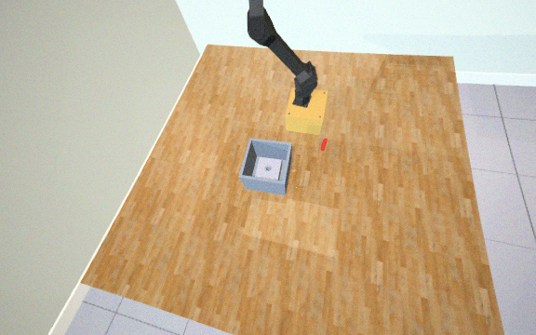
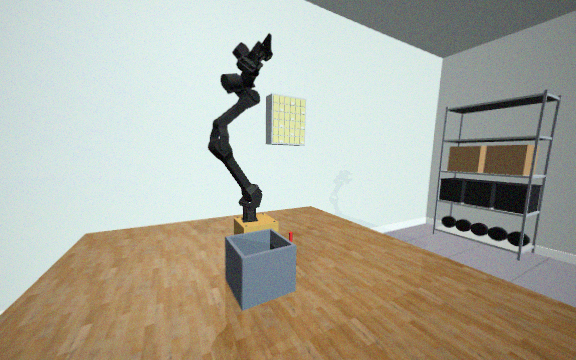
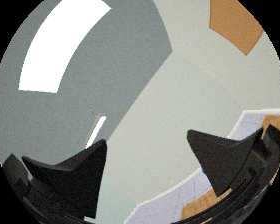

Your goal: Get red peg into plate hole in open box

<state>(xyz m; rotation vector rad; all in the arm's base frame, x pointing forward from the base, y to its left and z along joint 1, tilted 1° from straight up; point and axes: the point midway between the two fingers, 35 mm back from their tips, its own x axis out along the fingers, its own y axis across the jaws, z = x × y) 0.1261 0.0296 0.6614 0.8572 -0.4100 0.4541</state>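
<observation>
Right now the red peg is 740 mm below my gripper tip, 120 mm to the left of it and 20 mm behind it.
</observation>
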